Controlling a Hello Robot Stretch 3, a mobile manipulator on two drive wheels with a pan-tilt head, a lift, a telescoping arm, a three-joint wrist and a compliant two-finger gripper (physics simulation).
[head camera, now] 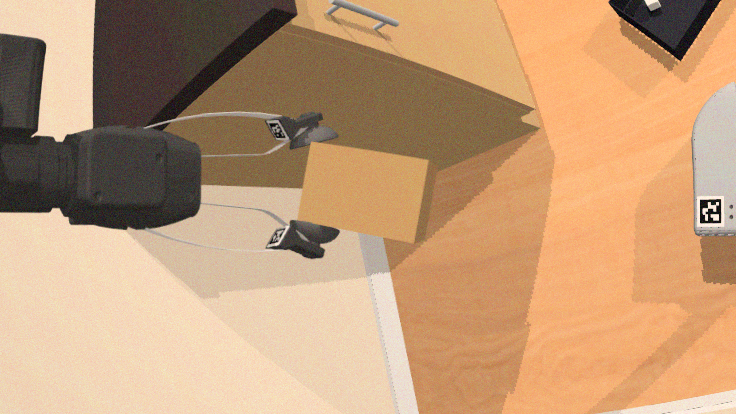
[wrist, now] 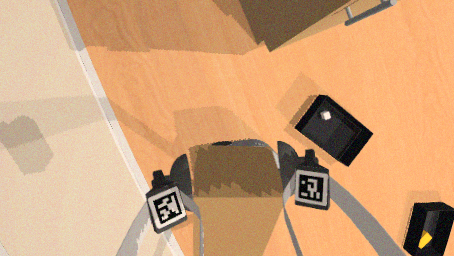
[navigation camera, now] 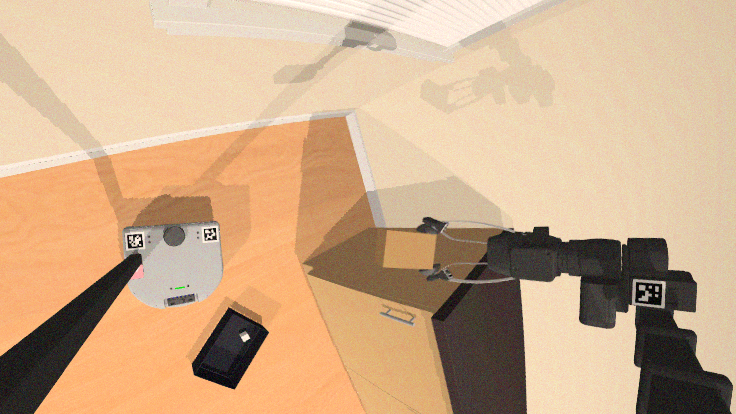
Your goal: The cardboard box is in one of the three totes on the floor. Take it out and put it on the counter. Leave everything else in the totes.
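Where they show: gripper, between the fingertips: [head camera: 331, 185] [navigation camera: 419, 249]; robot's base, origin of its link: [navigation camera: 174, 235].
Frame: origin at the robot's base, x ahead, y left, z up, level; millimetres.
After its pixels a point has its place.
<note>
The tan cardboard box [head camera: 365, 191] {x -16, y -319, z 976 mm} [navigation camera: 408, 250] {x -16, y -319, z 976 mm} [wrist: 235, 220] is held between the two fingertips of my gripper [head camera: 314, 185] {x -23, y -370, z 960 mm} [navigation camera: 431, 248] {x -23, y -370, z 960 mm} [wrist: 234, 166] {x -23, y -370, z 960 mm}, off the floor. The counter [head camera: 174, 46] {x -251, y -763, z 910 mm} [navigation camera: 481, 355] {x -455, y -753, z 910 mm} has a dark top over a tan cabinet; in the head and navigation views the box shows beside the dark top, against the cabinet's brown side. One black tote [head camera: 695, 35] {x -411, y -145, z 17 mm} [navigation camera: 213, 376] {x -644, y -72, z 46 mm} [wrist: 360, 149] with a small white item stands on the floor. A second black tote [wrist: 409, 235] with a yellow item is at the wrist view's lower right. The third tote does not show.
The cabinet's front has a metal handle [head camera: 362, 12] {x -274, y -525, z 751 mm} [navigation camera: 398, 316] [wrist: 370, 13]. My grey base [head camera: 715, 149] {x -124, y -116, z 160 mm} [navigation camera: 180, 270] {x -125, y -10, z 160 mm} stands on the wooden floor [head camera: 463, 319] {x 286, y -832, z 0 mm}. A pale wall with a white baseboard [head camera: 388, 308] {x 270, y -1063, z 40 mm} [navigation camera: 364, 159] {x 367, y -1036, z 67 mm} [wrist: 92, 85] runs beside the cabinet.
</note>
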